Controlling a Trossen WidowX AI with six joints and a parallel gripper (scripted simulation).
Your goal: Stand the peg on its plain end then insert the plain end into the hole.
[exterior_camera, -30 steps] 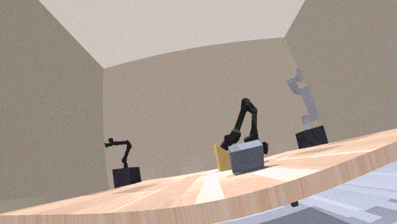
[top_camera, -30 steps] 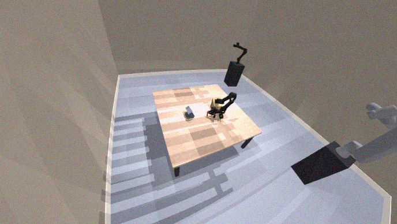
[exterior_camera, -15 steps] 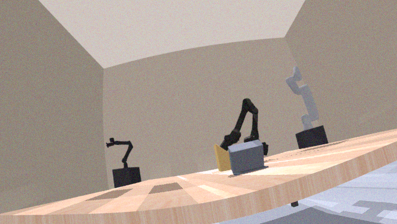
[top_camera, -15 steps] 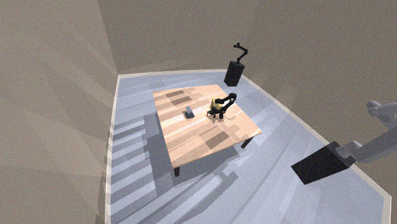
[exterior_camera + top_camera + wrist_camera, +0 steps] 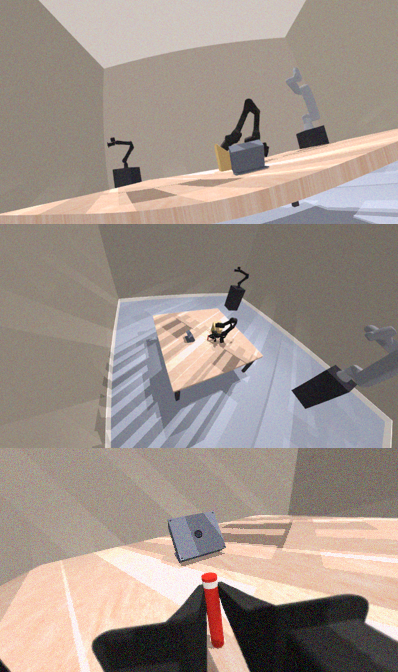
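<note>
My gripper tip is 1 cm above the red peg. The rest, counted from my gripper tip: sloped panel: 24 cm ahead, 5 cm to the right, 1 cm below.
</note>
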